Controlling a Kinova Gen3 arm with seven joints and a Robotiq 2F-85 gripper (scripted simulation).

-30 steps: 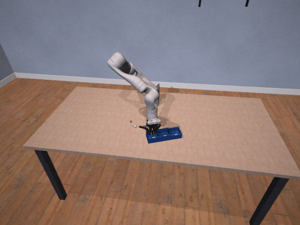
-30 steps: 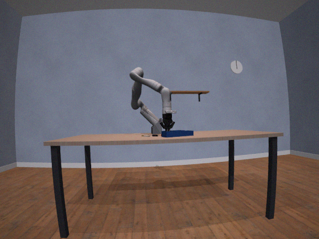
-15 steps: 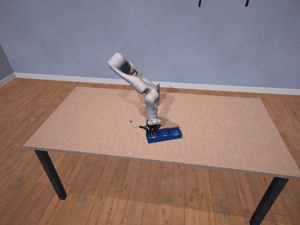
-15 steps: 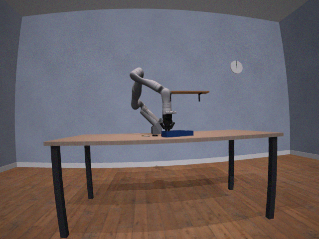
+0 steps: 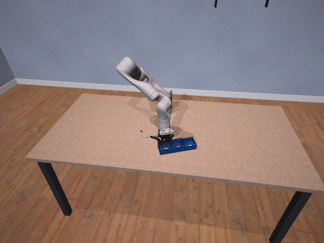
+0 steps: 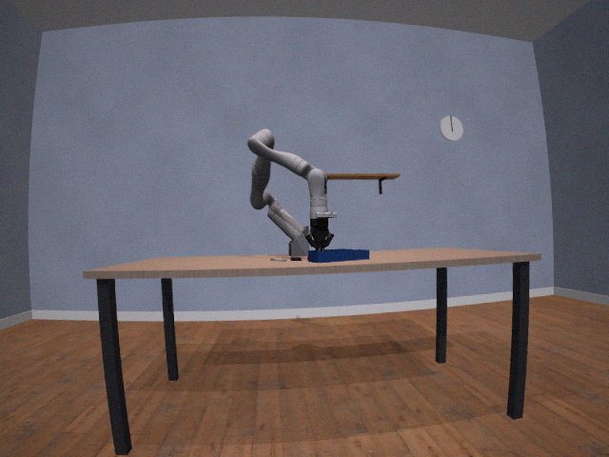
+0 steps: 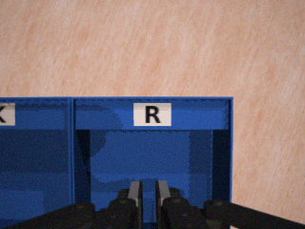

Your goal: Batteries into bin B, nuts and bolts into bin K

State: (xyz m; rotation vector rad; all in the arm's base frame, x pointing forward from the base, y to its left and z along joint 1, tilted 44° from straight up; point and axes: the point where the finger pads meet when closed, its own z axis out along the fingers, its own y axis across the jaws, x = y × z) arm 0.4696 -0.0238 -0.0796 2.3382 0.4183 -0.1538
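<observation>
Now: the blue bin 1 cm behind my hand, 8 cm to the left of it and 1 cm below it. From my hand the other things lie so: red die: 10 cm behind, 3 cm to the right, 3 cm below; then grey nut: 9 cm behind, 9 cm to the left, 3 cm below; then blue battery: 12 cm behind, 3 cm to the left, 3 cm below.
</observation>
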